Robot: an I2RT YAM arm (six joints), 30 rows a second.
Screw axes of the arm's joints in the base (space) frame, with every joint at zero. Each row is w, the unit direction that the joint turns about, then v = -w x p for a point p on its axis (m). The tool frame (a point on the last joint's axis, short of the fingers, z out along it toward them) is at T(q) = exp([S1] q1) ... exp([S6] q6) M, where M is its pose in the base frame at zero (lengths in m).
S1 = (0, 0, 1, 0, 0, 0)
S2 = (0, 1, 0, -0.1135, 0, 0.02)
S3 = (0, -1, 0, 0.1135, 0, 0.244)
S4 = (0, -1, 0, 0.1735, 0, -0.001)
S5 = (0, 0, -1, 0, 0.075, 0)
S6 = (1, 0, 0, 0, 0.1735, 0)
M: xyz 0.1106 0 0.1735 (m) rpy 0 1.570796 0 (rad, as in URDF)
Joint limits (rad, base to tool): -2.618..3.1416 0..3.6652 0..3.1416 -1.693..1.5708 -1.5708..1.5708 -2.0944..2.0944
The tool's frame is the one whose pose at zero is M.
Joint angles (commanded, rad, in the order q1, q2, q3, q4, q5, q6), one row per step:
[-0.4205, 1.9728, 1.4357, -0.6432, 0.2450, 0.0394]
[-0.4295, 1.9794, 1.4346, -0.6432, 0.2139, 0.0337]
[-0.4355, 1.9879, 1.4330, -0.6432, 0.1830, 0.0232]
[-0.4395, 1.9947, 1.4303, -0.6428, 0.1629, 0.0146]
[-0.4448, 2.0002, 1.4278, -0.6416, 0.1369, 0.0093]
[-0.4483, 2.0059, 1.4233, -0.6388, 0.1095, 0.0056]
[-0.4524, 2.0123, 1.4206, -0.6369, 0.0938, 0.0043]
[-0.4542, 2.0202, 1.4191, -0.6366, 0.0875, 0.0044]
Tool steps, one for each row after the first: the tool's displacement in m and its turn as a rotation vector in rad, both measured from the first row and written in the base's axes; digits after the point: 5 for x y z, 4 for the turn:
[-0.00081, -0.00246, -0.00309, 0.0280, -0.0028, 0.0079]
[-0.00112, -0.00382, -0.00702, 0.0558, -0.0021, 0.0228]
[-0.00152, -0.00464, -0.01050, 0.0745, 0.0009, 0.0338]
[-0.00206, -0.00576, -0.01341, 0.0981, -0.0019, 0.0427]
[-0.00245, -0.00608, -0.01686, 0.1234, -0.0055, 0.0523]
[-0.00292, -0.00708, -0.02005, 0.1395, -0.0054, 0.0547]
[-0.00304, -0.00759, -0.02352, 0.1491, -0.0001, 0.0544]

